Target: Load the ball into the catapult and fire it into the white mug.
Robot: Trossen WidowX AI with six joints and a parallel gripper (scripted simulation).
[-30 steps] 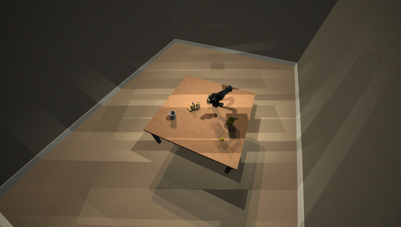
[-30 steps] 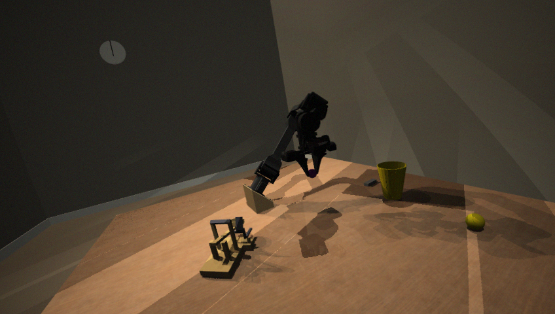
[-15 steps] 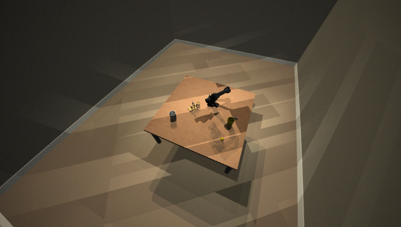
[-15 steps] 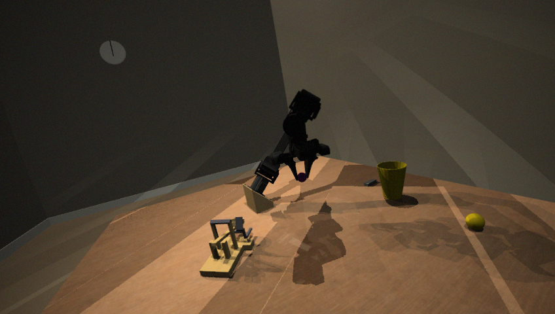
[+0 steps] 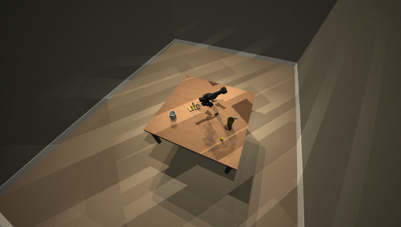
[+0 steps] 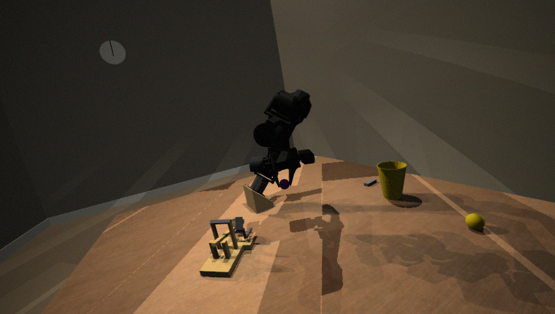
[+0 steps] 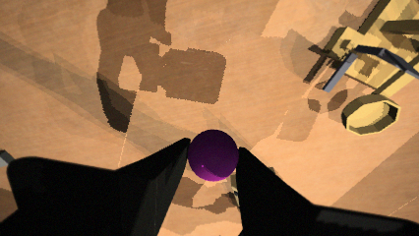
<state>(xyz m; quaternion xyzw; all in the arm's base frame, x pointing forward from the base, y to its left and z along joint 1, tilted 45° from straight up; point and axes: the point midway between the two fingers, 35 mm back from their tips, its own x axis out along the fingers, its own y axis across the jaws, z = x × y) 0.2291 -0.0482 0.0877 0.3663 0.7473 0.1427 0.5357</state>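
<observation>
Now: gripper tip 180 mm to the left of the wooden catapult and 90 mm above it. Also, from my gripper tip: small grey block 420 mm to the left, 130 mm below, 30 mm behind; yellow cup 370 mm to the left, 110 mm below, 100 mm ahead; purple ball 10 mm above.
</observation>
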